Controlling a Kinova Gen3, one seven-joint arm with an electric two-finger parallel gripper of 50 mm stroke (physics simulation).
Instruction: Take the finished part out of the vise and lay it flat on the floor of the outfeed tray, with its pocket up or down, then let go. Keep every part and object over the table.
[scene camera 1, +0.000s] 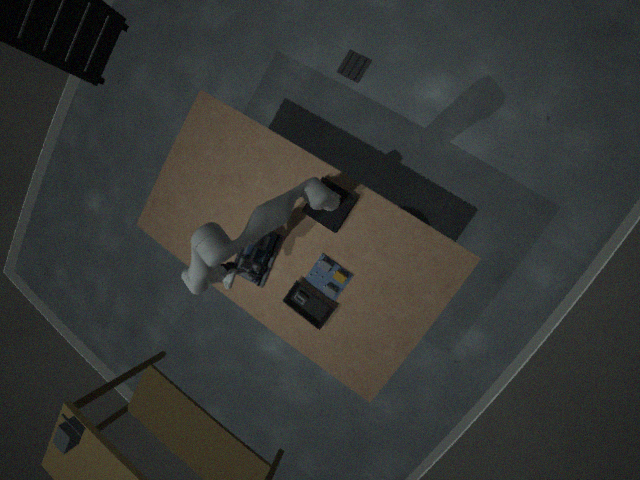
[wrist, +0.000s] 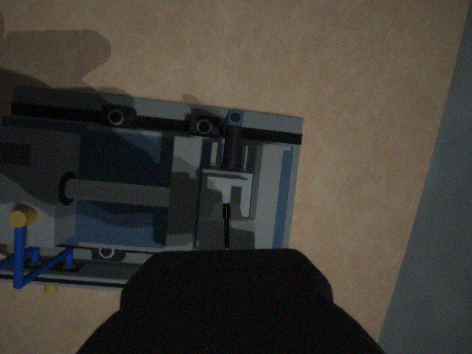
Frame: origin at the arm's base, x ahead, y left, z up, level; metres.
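Seen in the pictures: gripper, fingertip midpoint: (scene camera 1: 242, 269) (wrist: 226, 218).
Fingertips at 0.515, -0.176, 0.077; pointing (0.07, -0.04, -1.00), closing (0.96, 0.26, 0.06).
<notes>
Offsets run from my fingertips to a thing's top centre, as dx, dy, dz. "spot": to the spot under its first point. Level surfaces: height alone.
The vise {-0.068, -0.011, -0.023} (scene camera 1: 256, 262) (wrist: 182, 215) stands on the table near its edge, under the arm. The finished part {-0.001, +0.001, -0.007} (wrist: 246, 189), a light grey block with a recessed pocket facing up, sits between the vise jaws. My gripper (wrist: 226, 218) is shut and empty; its fingertips show over the lower part of the block in the wrist view, and I cannot tell their exact height. In the scene view its fingers are too small and dark to make out. A dark tray {spot: -0.028, +0.432, -0.110} (scene camera 1: 321, 310) with a small grey piece inside lies on the table; I cannot tell if this is the outfeed tray.
A blue board {dz -0.114} (scene camera 1: 320, 279) with a yellow patch lies beside the dark tray. A black cylinder with a blue end {spot: -0.010, +0.072, -0.023} (wrist: 235, 118) reaches to the block. A blue crank with a yellow knob {spot: -0.141, -0.037, -0.012} (wrist: 19, 217) is at the vise's left. The table {dz -0.122} (scene camera 1: 403, 289) ends close to the vise.
</notes>
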